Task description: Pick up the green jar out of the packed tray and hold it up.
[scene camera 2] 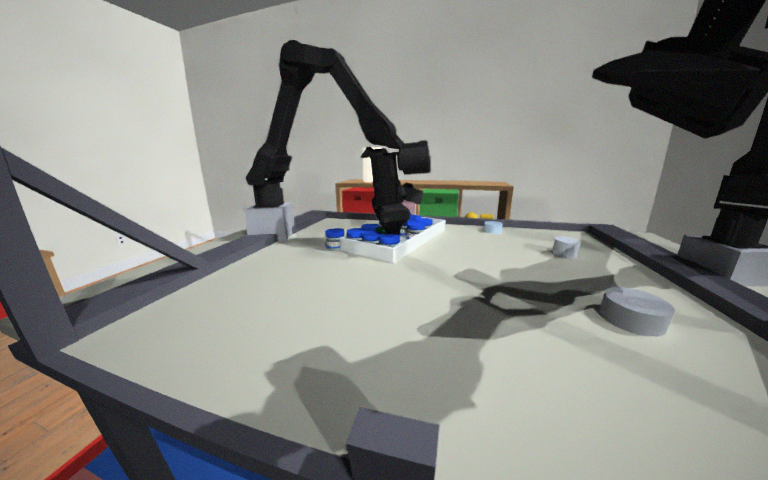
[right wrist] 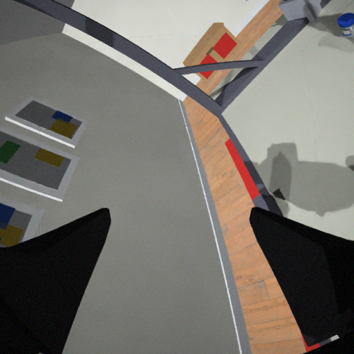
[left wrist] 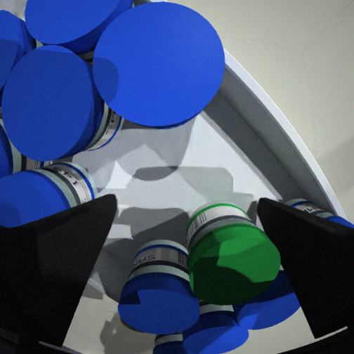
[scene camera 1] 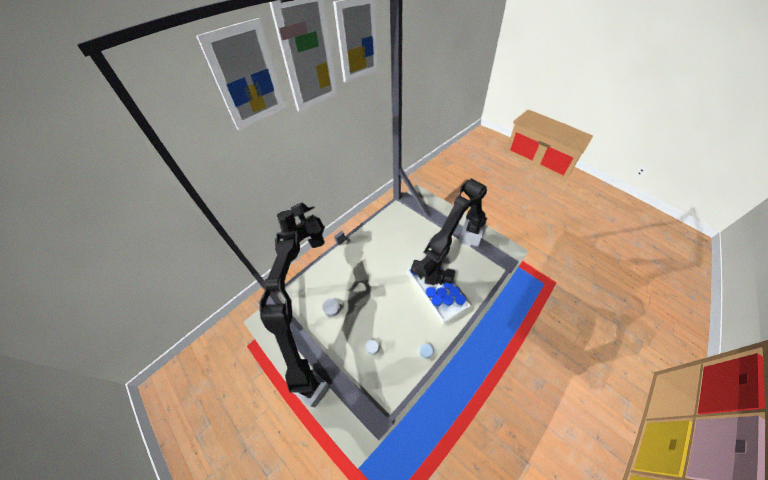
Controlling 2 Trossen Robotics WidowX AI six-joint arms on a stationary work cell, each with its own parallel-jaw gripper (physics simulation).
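Seen in the pictures: right gripper, fingertip midpoint: [scene camera 1: 319, 216]; left arm's base, origin of the base link: [scene camera 2: 269, 205] [scene camera 1: 473, 228]; right arm's base, origin of the base link: [scene camera 2: 733, 242] [scene camera 1: 308, 386].
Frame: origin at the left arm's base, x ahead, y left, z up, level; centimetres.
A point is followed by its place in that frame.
The green jar [left wrist: 232, 260] stands in the white tray [scene camera 1: 447, 316] @[x 45.3, y 0.9, z -8.4 cm] [scene camera 2: 370, 249] @[x 27.0, y -19.7, z -6.7 cm] [left wrist: 283, 125], right of centre in the left wrist view, close beside blue-lidded jars. A bit of its green lid [scene camera 2: 381, 230] @[x 29.7, y -14.5, z -4.1 cm] shows beside the fingers in scene camera 2. My left gripper [left wrist: 188, 203] is open and low inside the tray. Its right finger is close to the green jar's right side; its left finger stands well apart, with a blue-lidded jar [left wrist: 159, 295] partly in the gap. My right gripper [right wrist: 181, 215] is open and empty, raised far from the tray.
More blue-lidded jars [scene camera 1: 447, 295] @[x 38.0, y -2.0, z -4.0 cm] [left wrist: 159, 65] crowd the tray's other part. One blue-lidded jar [scene camera 2: 334, 238] @[x 18.9, y -14.0, z -5.8 cm] [right wrist: 346, 24] stands outside the tray. A grey round block [scene camera 1: 331, 307] @[x 62.0, y -45.9, z -5.7 cm] [scene camera 2: 637, 311] @[x 58.7, y -49.0, z -5.7 cm], a pale cylinder [scene camera 1: 372, 346] @[x 69.9, y -22.6, z -5.2 cm] [scene camera 2: 566, 247] @[x 68.5, y -24.7, z -6.3 cm] and a light blue one [scene camera 1: 425, 350] @[x 63.0, y -3.0, z -6.3 cm] [scene camera 2: 492, 226] @[x 61.5, y -4.8, z -6.7 cm] stand on the table.
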